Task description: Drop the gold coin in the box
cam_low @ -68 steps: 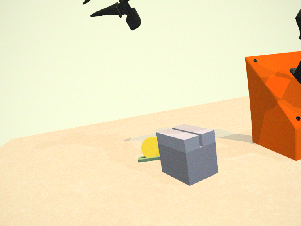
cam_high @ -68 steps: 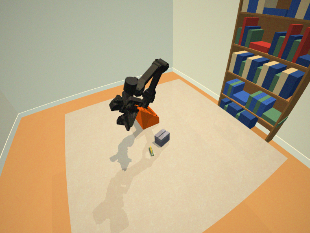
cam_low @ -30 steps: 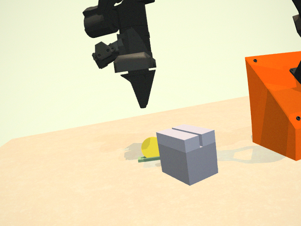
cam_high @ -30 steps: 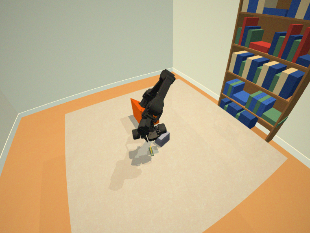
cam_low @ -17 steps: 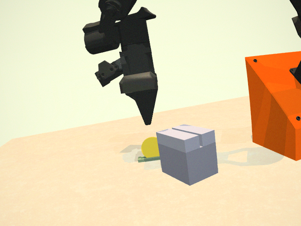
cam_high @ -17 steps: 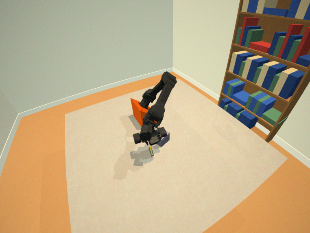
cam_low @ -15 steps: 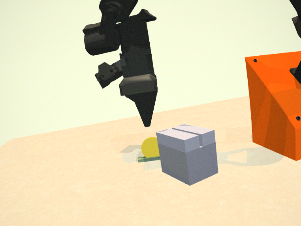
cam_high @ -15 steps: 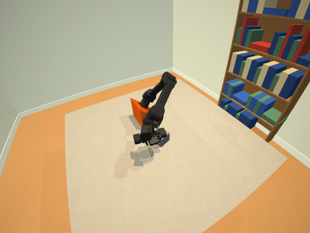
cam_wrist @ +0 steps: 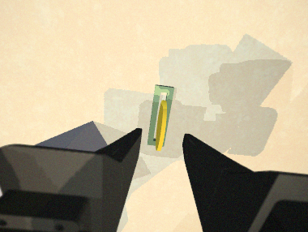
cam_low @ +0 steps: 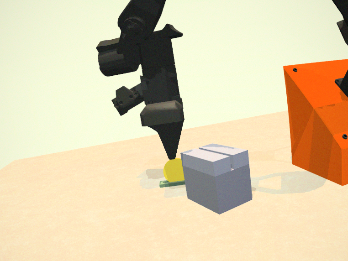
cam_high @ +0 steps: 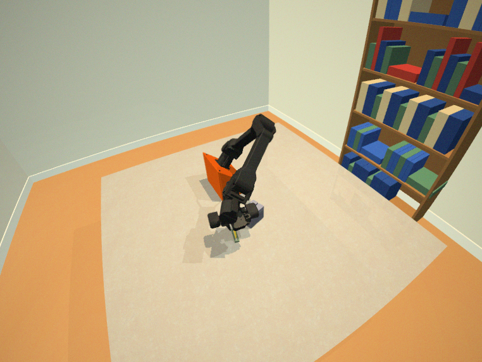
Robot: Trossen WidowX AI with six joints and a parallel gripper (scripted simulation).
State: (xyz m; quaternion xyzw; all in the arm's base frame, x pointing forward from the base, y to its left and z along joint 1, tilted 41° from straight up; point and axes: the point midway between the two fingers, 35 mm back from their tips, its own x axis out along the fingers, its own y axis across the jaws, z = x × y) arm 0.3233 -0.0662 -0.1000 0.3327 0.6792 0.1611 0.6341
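Now: the coin 3 cm below my gripper tip.
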